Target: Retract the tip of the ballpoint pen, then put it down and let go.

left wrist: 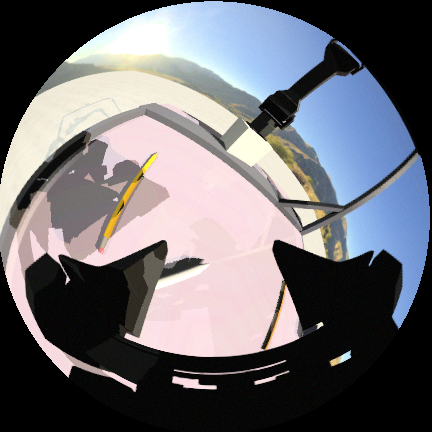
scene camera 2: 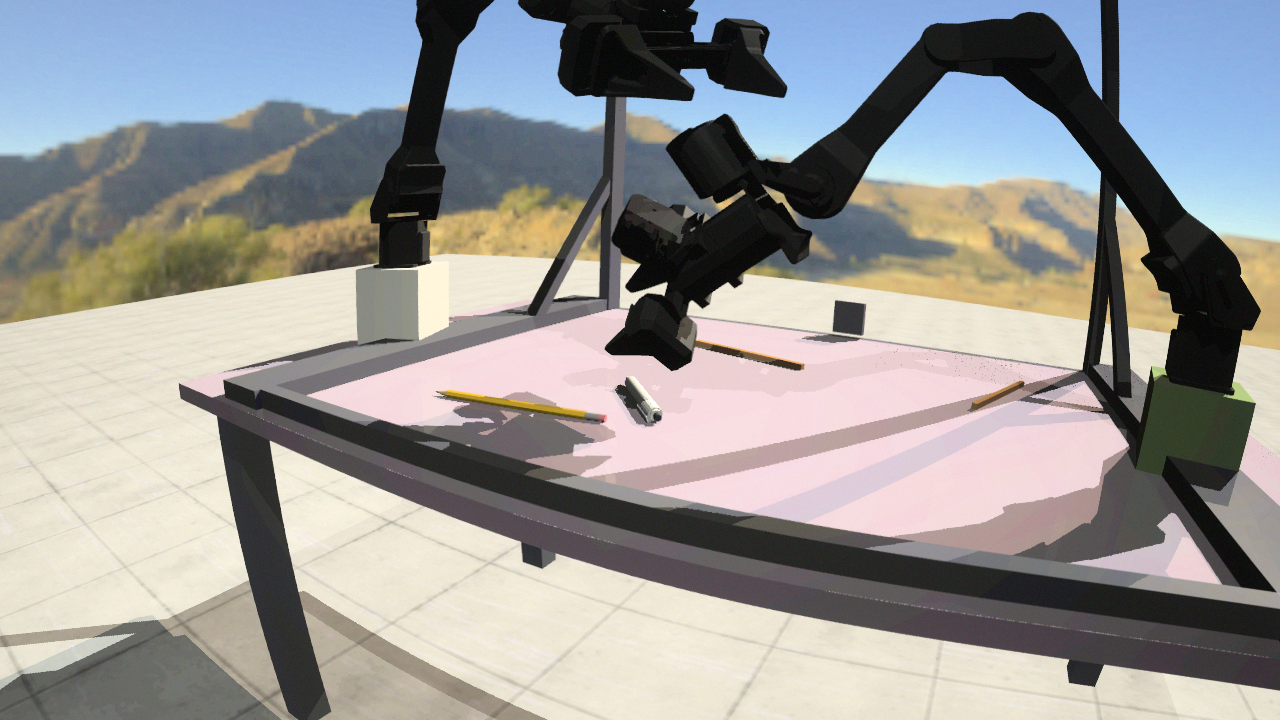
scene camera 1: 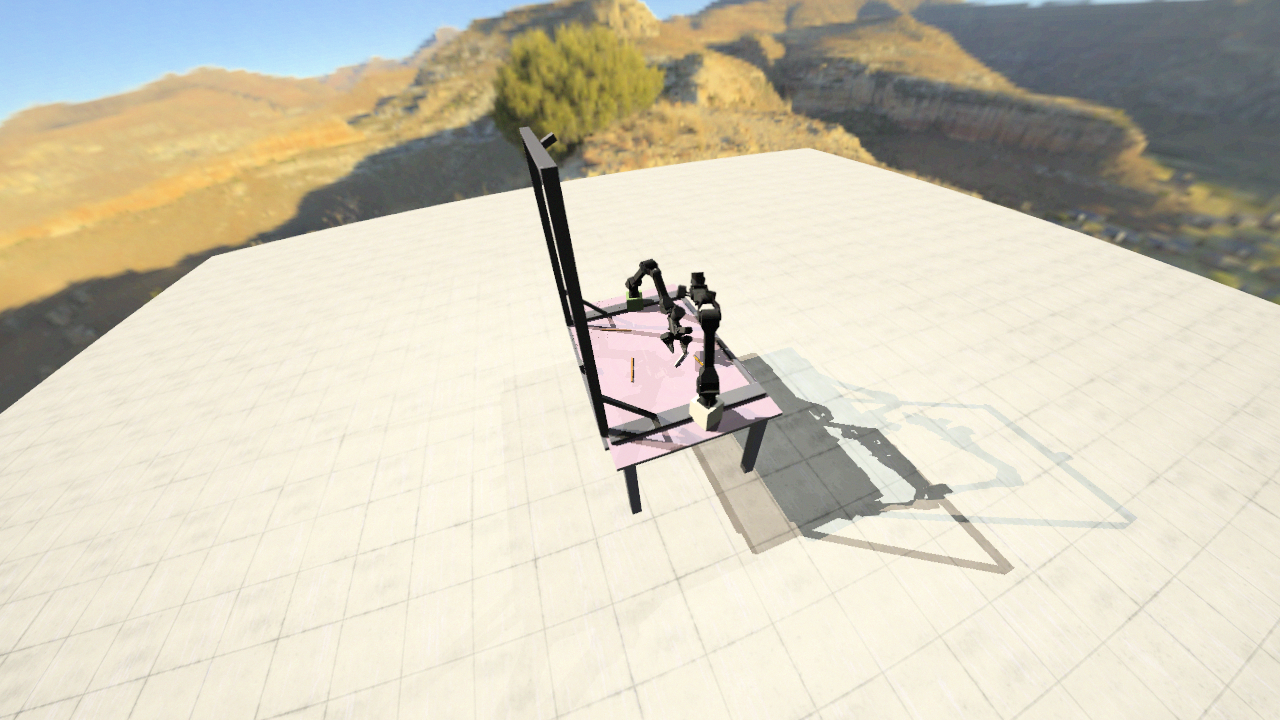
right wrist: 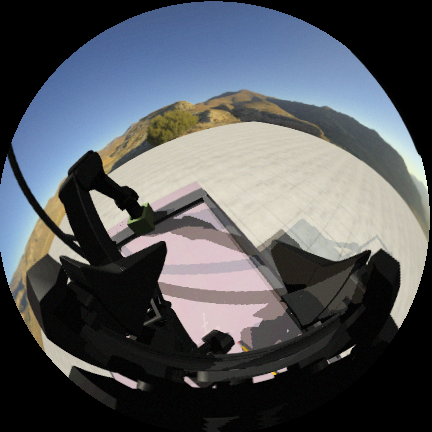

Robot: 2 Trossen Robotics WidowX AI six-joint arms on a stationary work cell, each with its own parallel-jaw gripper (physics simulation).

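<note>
The white ballpoint pen lies on the pink table, its dark end toward the front in scene camera 2. The view is too coarse to tell whether its tip is out. In the left wrist view, the left finger partly hides it. My left gripper is open and empty, hanging above and behind the pen in scene camera 2, apart from it. My right gripper is open and empty, high above the table and the left gripper.
A yellow pencil lies left of the pen in scene camera 2. A brown-orange stick lies behind it, and another orange stick lies at the right. Dark rails edge the table.
</note>
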